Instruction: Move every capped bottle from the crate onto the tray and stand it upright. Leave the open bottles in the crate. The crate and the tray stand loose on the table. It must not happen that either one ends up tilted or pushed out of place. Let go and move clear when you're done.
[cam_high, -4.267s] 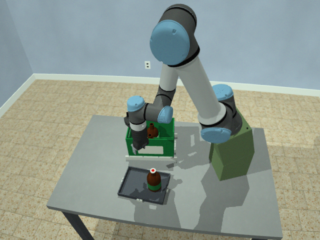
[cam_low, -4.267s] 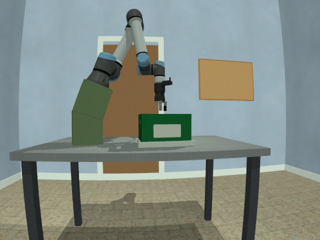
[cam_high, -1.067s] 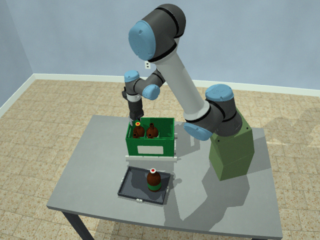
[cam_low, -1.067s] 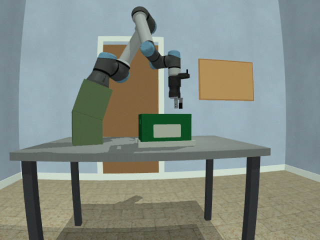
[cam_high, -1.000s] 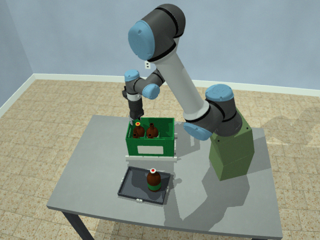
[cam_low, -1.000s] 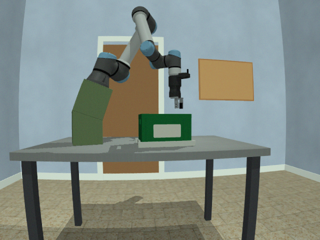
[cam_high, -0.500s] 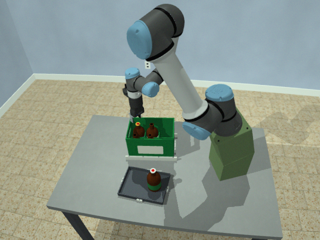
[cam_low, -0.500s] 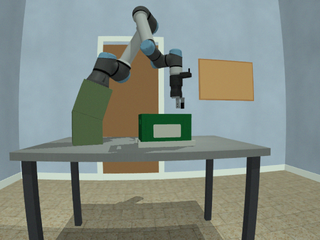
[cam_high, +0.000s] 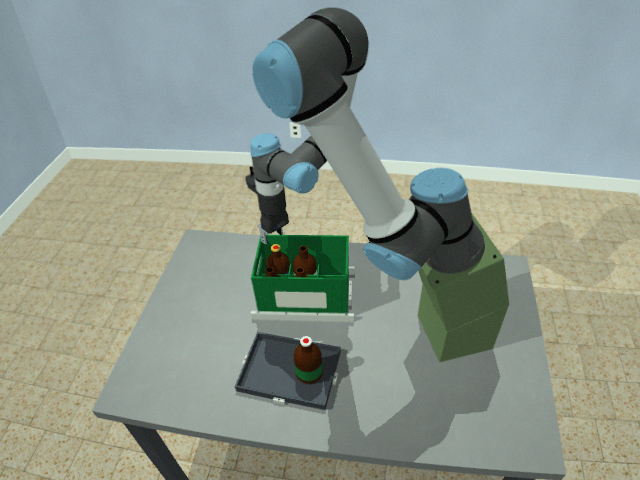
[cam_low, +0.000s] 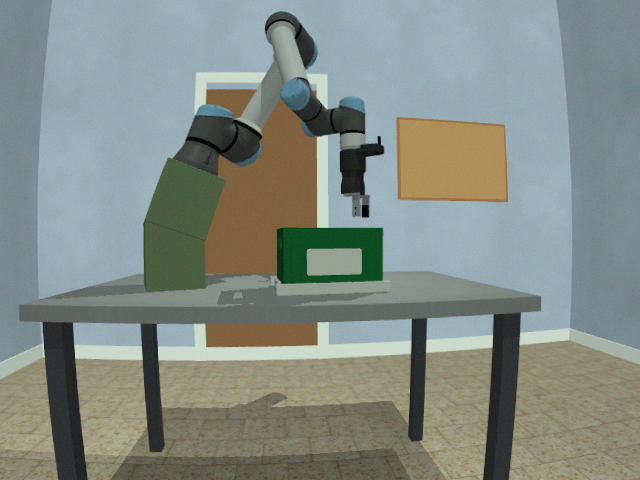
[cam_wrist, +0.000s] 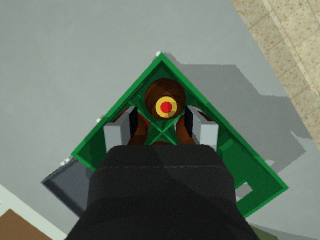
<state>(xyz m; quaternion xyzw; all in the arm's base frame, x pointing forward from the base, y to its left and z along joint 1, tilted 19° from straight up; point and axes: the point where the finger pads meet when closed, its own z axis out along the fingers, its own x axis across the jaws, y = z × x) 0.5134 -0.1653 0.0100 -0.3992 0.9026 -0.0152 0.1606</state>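
My hand is 14 cm above the green crate, 9 cm past it and 4 cm to the right of it. From my hand the other things lie so: dark grey tray 32 cm to the left, 21 cm below, 9 cm behind.
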